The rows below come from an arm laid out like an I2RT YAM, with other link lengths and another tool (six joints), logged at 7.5 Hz.
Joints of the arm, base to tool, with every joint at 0 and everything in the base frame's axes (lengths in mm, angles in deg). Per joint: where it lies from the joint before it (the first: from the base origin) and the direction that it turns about. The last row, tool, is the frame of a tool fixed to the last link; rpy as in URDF.
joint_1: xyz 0 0 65.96 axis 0 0 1
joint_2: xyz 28 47.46 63.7 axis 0 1 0
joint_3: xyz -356.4 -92.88 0 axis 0 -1 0
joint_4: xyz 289.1 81.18 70.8 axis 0 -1 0
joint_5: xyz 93.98 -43.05 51.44 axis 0 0 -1
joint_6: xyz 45.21 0 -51.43 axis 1 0 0
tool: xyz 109 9 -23 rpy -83.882 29.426 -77.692
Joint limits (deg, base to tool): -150..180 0..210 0..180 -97..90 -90..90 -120..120
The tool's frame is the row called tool.
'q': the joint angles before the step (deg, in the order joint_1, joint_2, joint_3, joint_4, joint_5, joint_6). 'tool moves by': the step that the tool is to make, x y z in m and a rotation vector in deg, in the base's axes. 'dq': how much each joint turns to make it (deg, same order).
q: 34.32 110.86 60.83 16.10 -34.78 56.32
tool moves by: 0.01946 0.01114 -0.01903 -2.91 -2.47 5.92
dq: -0.67 5.66 7.55 -6.59 -3.07 -8.64
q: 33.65 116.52 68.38 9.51 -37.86 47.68
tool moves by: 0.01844 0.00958 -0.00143 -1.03 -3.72 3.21
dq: -0.29 3.15 5.78 -3.63 -0.88 -5.70
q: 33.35 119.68 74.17 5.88 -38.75 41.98
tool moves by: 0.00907 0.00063 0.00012 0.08 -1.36 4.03
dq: -0.90 2.12 4.18 -4.05 -3.31 -4.89
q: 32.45 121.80 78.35 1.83 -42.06 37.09
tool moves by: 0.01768 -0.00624 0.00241 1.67 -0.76 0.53
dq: -1.72 1.64 2.29 0.20 -2.37 -0.98
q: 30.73 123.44 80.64 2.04 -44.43 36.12
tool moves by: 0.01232 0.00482 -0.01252 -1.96 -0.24 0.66
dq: -0.05 2.97 4.25 -3.84 0.68 -2.53
